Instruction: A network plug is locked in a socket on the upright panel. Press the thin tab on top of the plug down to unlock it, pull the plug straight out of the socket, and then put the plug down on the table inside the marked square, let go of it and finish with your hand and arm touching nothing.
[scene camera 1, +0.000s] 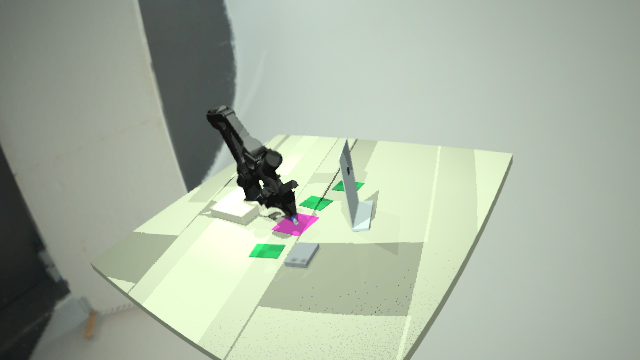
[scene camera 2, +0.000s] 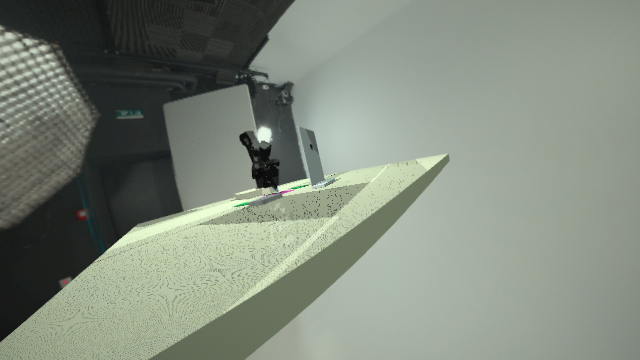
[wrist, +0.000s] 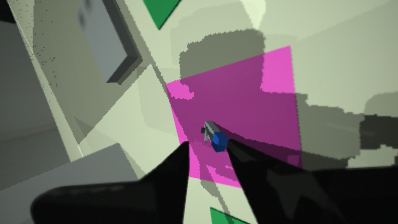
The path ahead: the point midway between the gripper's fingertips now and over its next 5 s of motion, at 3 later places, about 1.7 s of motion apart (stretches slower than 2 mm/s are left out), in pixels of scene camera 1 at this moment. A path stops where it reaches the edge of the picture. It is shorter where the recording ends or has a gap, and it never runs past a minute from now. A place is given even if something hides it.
My gripper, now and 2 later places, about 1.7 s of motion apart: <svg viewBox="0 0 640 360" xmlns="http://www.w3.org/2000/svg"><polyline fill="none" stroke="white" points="294,216 288,203 281,179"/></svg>
